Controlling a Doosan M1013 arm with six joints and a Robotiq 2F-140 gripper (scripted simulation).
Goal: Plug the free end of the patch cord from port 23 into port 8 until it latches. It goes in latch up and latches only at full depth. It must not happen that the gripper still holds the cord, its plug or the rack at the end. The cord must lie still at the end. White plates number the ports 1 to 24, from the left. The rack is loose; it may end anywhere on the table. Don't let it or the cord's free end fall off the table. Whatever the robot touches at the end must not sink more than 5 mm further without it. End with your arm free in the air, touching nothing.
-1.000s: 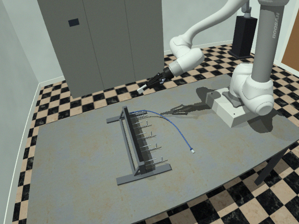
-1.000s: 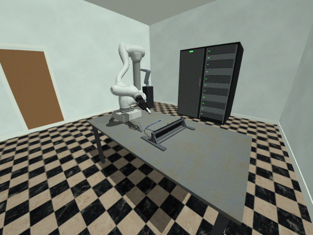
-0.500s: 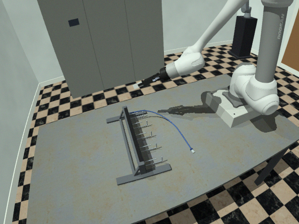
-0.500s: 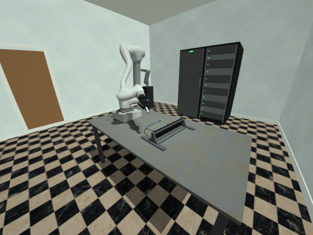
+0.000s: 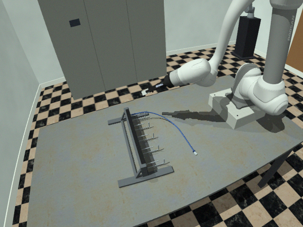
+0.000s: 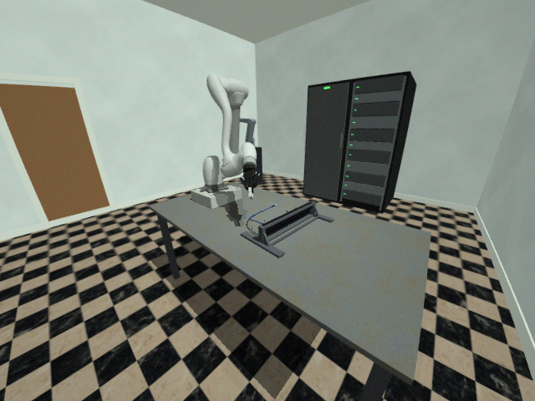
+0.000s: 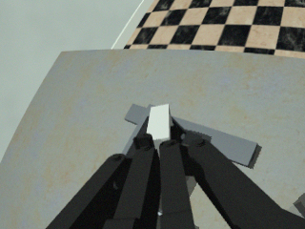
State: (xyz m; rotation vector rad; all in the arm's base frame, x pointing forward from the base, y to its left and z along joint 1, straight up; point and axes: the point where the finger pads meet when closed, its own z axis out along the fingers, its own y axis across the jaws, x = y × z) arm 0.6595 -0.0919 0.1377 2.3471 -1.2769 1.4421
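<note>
The free-end plug lies 190 mm behind my hand, 360 mm to the left of it and 230 mm below it.
</note>
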